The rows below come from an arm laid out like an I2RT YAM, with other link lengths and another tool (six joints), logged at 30 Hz.
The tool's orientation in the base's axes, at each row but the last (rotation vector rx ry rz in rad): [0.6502, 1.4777, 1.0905]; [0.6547, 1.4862, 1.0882]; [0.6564, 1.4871, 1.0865]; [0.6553, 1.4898, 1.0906]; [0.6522, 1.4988, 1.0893]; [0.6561, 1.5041, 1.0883]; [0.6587, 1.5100, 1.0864]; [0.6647, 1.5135, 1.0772]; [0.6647, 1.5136, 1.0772]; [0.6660, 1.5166, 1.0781]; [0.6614, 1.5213, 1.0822]
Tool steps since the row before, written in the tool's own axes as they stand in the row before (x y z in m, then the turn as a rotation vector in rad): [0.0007, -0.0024, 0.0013, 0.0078, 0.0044, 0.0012]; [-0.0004, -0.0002, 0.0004, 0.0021, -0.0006, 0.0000]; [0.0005, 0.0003, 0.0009, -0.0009, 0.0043, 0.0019]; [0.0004, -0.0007, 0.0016, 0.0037, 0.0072, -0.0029]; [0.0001, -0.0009, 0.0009, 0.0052, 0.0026, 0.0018]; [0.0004, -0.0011, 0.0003, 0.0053, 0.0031, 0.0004]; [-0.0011, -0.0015, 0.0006, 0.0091, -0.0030, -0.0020]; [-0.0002, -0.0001, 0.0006, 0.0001, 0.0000, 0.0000]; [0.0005, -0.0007, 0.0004, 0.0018, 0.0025, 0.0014]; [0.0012, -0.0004, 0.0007, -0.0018, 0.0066, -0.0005]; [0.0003, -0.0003, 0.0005, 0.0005, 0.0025, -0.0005]
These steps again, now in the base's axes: [0.0015, 0.0000, -0.0024, -0.0013, 0.0089, 0.0005]; [0.0005, -0.0003, 0.0000, -0.0004, 0.0016, -0.0015]; [0.0007, 0.0008, 0.0001, 0.0013, 0.0015, 0.0043]; [0.0016, 0.0005, -0.0007, -0.0048, 0.0054, 0.0046]; [0.0010, 0.0000, -0.0008, 0.0001, 0.0061, 0.0001]; [0.0004, 0.0000, -0.0012, -0.0013, 0.0060, 0.0004]; [0.0011, -0.0014, -0.0008, -0.0036, 0.0060, -0.0068]; [0.0006, -0.0001, 0.0000, 0.0000, 0.0001, 0.0000]; [0.0004, 0.0002, -0.0008, 0.0006, 0.0030, 0.0015]; [0.0004, 0.0011, -0.0009, -0.0010, 0.0011, 0.0067]; [0.0004, 0.0003, -0.0004, -0.0010, 0.0014, 0.0020]
